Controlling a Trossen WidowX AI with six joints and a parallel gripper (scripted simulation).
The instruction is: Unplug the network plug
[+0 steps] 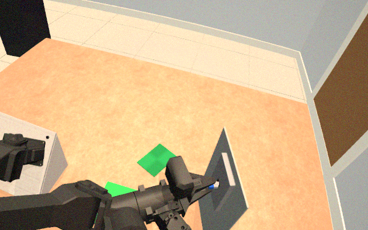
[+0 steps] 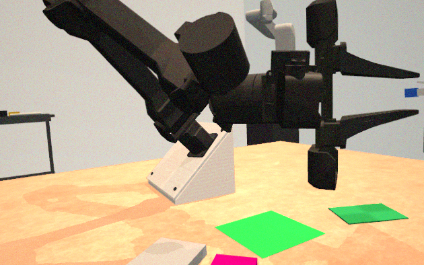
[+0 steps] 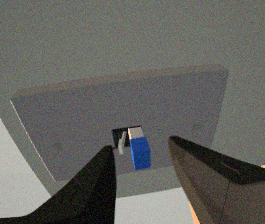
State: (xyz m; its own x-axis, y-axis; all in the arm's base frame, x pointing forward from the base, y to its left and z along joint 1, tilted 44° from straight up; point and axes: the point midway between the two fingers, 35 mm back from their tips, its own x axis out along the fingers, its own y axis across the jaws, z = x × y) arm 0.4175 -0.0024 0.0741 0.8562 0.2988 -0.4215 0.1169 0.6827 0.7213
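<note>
The network plug is 1 cm ahead of my gripper tip and 1 cm above it. Round my gripper tip: green square (20 cm behind, 1 cm to the right, 20 cm below); then pale grey block (20 cm behind, 18 cm to the right, 20 cm below); then upright panel (3 cm ahead, 1 cm to the left, 7 cm below).
</note>
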